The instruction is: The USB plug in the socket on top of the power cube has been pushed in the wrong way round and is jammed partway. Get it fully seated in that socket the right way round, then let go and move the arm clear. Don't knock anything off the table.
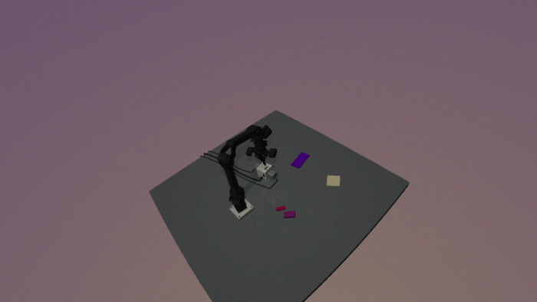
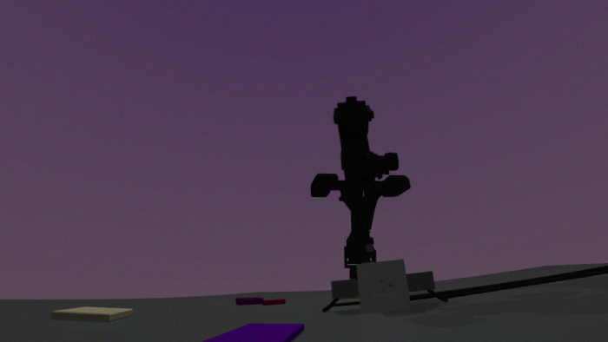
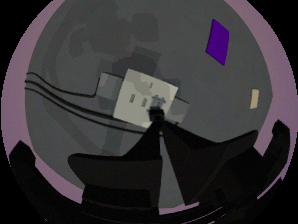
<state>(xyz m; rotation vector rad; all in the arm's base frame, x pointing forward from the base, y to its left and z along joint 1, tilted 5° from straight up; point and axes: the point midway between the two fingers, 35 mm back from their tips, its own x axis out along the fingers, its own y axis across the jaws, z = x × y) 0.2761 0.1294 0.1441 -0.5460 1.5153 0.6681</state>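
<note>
My gripper tip is 20 mm above the dark USB plug. Also, from my gripper tip: purple flat card (250 mm ahead, 130 mm below, 30 mm to the right); then magenta block (350 mm to the right, 130 mm below, 50 mm behind); then cream tile (320 mm to the right, 310 mm ahead, 130 mm below).
</note>
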